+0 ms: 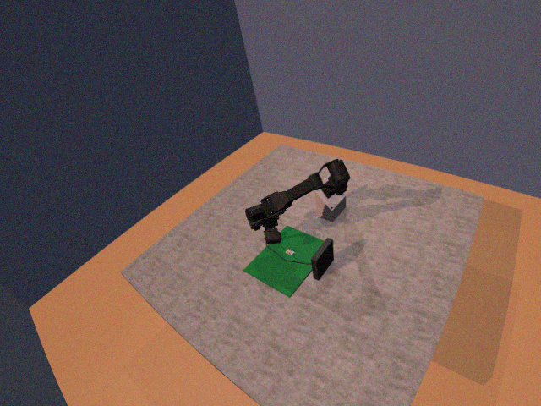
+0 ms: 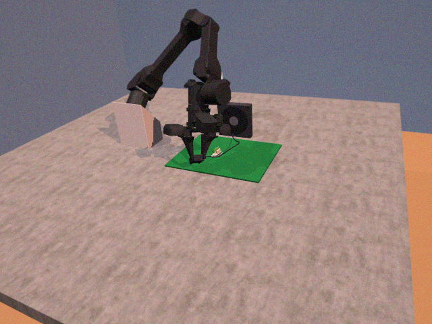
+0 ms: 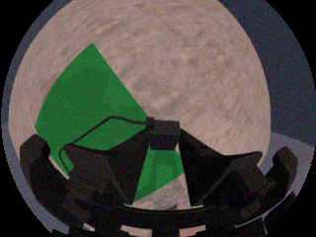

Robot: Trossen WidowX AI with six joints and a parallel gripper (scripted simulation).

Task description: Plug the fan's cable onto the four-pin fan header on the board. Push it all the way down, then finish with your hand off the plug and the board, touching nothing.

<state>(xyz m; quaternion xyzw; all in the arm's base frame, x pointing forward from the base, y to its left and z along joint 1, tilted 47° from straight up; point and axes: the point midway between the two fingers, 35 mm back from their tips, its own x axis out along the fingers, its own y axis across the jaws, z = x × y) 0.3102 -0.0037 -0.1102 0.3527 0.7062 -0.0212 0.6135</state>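
Right now my gripper tip is 130 mm to the right of the green board, 60 mm above it and 10 mm short of it. Also, from my gripper tip: black fan: 280 mm to the left, 30 mm behind, 10 mm above; black plug: 10 mm behind.
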